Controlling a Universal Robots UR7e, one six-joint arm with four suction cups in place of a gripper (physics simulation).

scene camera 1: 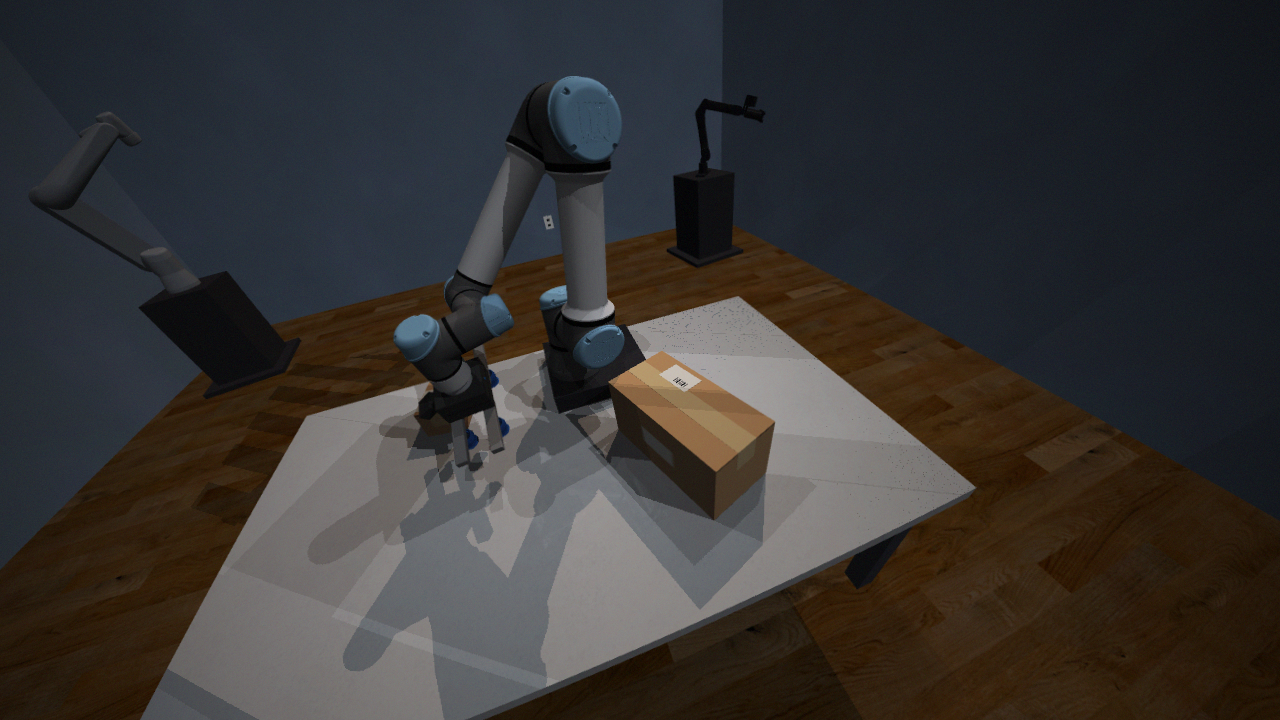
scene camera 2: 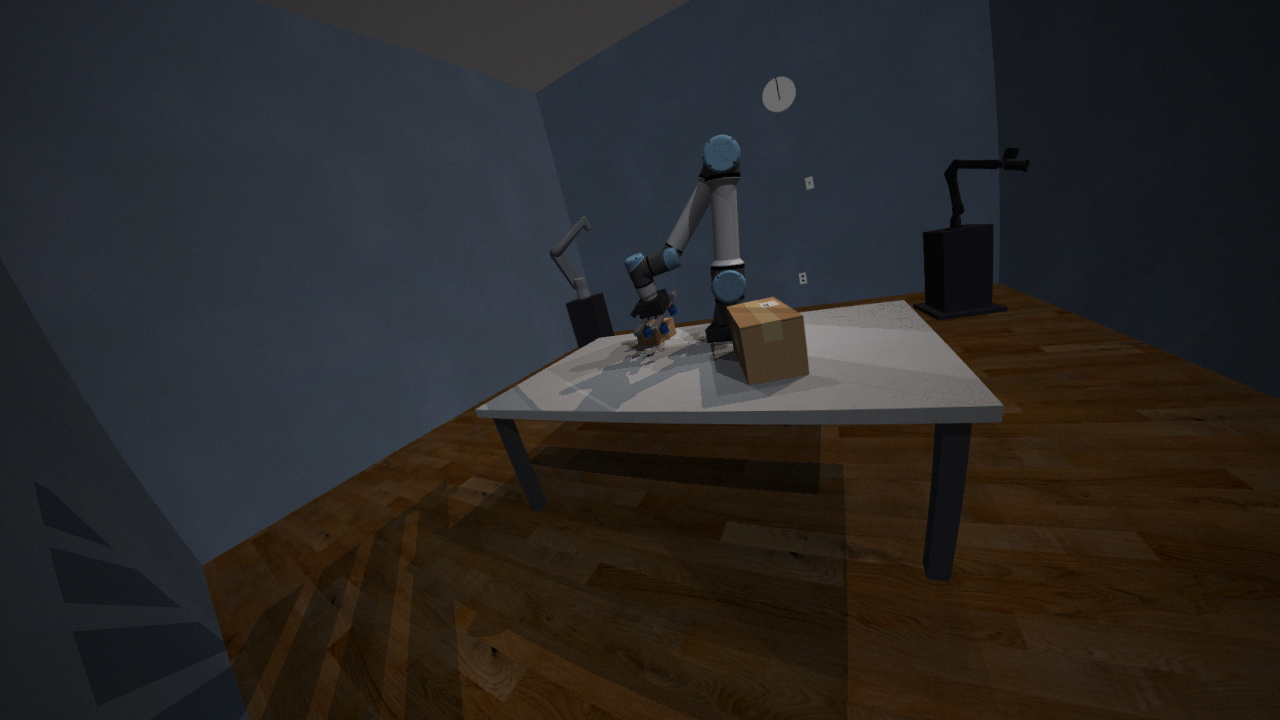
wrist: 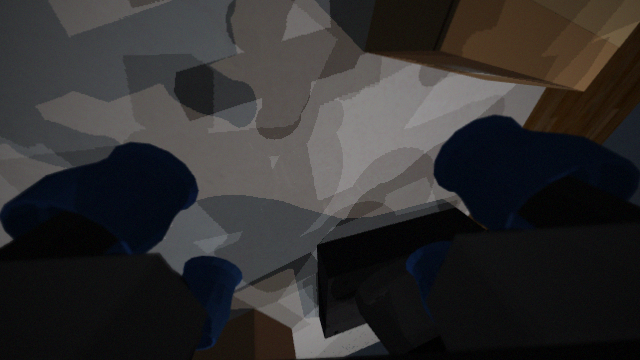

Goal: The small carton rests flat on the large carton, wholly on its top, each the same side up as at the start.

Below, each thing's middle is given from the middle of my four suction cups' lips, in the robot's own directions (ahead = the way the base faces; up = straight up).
Right now the small carton (wrist: 567,52) is 18 cm behind my suction cup, 9 cm to the right of it and 8 cm below it. Round my suction cup: large carton (scene camera 1: 712,445): 27 cm ahead, 38 cm to the left, 4 cm below.
